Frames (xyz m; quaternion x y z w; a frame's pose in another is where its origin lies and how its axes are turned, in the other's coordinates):
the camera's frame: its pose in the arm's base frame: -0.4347 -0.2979 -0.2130 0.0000 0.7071 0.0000 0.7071
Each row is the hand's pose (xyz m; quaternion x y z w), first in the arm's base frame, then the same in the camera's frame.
Working: the arm's base frame: its pose in the camera's frame: -0.2130 0.2979 0.4347 0.0000 -0.7071 0.0000 0.7071

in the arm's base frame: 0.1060 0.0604 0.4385 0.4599 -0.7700 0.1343 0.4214
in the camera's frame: -0.6515 0.3583 0.5407 -0.2302 0.8424 -0.4202 0.2465
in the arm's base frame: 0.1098 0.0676 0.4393 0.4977 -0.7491 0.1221 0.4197
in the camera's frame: -0.6523 0.3655 0.5445 -0.2656 0.8265 -0.4383 0.2329
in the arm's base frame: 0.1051 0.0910 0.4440 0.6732 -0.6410 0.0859 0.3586
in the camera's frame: -0.6570 0.3889 0.5398 -0.4153 0.7068 -0.5368 0.1997
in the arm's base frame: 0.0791 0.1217 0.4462 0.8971 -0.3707 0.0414 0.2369
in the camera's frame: -0.6592 0.4196 0.5138 -0.6051 0.4296 -0.6636 0.0946
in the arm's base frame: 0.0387 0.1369 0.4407 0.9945 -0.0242 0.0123 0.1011
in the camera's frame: -0.6537 0.4348 0.4734 0.6945 -0.0886 0.7119 0.0544
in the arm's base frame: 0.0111 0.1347 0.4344 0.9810 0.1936 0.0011 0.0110
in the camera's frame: -0.6474 0.4326 0.4458 0.6929 0.1291 0.6945 0.1447
